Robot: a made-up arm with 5 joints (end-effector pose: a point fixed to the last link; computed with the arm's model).
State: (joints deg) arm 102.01 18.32 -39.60 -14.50 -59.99
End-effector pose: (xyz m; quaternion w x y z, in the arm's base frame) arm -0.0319 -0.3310 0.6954 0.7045 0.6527 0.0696 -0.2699
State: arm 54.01 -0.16 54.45 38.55 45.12
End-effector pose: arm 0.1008 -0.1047 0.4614 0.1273 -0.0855 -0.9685 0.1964
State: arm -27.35 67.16 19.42 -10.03 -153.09
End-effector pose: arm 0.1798 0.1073 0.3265 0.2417 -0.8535 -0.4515 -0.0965
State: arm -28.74 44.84 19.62 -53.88 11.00
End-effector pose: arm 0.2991 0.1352 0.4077 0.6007 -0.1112 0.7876 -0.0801
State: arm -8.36 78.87 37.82 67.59 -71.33
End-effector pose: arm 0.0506 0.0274 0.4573 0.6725 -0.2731 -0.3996 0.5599
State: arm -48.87 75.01 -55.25 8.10 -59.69
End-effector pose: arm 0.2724 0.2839 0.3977 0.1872 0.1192 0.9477 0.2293
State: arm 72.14 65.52 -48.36 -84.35 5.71
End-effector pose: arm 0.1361 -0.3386 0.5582 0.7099 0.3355 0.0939 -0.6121
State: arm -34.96 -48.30 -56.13 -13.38 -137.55
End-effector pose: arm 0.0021 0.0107 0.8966 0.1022 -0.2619 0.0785 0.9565
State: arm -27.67 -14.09 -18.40 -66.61 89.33
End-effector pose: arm 0.2324 0.0949 0.8236 0.8274 0.3037 -0.0740 -0.4666
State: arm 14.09 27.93 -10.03 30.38 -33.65
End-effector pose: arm 0.3261 -0.0584 0.4822 0.1747 0.4527 0.8697 -0.0901
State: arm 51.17 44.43 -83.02 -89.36 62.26
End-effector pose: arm 0.1798 -0.1913 0.7598 0.5396 0.2156 -0.4413 -0.6838
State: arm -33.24 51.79 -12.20 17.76 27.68
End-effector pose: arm 0.2934 0.1537 0.3973 0.3023 -0.3978 0.8398 -0.2123
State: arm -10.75 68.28 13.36 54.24 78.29
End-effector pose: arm 0.1515 0.0167 0.3619 0.2362 0.7087 -0.6648 0.0020
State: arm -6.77 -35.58 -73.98 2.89 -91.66
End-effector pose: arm 0.0448 0.0323 0.9083 0.6472 -0.0237 0.1254 0.7516
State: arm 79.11 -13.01 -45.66 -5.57 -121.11
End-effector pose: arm 0.0989 -0.1910 0.8534 0.8324 0.3816 0.1223 0.3827
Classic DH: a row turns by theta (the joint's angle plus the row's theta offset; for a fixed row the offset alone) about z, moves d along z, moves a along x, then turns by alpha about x. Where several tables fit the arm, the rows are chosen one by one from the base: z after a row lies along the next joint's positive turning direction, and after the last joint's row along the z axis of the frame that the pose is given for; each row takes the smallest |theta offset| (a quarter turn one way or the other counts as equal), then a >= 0, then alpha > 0; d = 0 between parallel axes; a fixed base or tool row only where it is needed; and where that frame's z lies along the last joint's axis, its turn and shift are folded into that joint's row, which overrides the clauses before.
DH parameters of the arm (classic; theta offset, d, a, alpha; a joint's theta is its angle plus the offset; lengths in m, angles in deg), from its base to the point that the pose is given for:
base (fixed): 27.6 0 0.0494 180
joint 1: 27.6 -0.5589 0.0462 90
joint 2: -66.27 0 0.1195 0
joint 3: 72.08 0 0.15 0
joint 4: 84.18 -0.0074 0.0267 -90
joint 5: -23.96 -0.0418 0.0091 -152.03
tool (fixed): -22.1 0.0415 0 0

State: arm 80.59 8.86 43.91 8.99 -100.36
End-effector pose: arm 0.0862 -0.1654 0.4447 0.0177 0.9902 0.0090 0.1379
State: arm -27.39 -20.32 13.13 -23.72 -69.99
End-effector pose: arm 0.3034 0.1608 0.6831 0.4637 0.2469 0.6425 0.5579
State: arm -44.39 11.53 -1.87 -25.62 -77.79
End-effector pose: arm 0.2881 0.2697 0.5958 0.2705 0.1967 0.7487 0.5724
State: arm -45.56 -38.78 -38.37 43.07 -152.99
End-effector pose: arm 0.1319 0.1306 0.8449 0.2621 -0.2569 -0.4436 -0.8176
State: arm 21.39 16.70 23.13 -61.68 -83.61
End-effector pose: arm 0.3417 -0.0861 0.5324 0.5503 0.5539 0.4861 0.3926
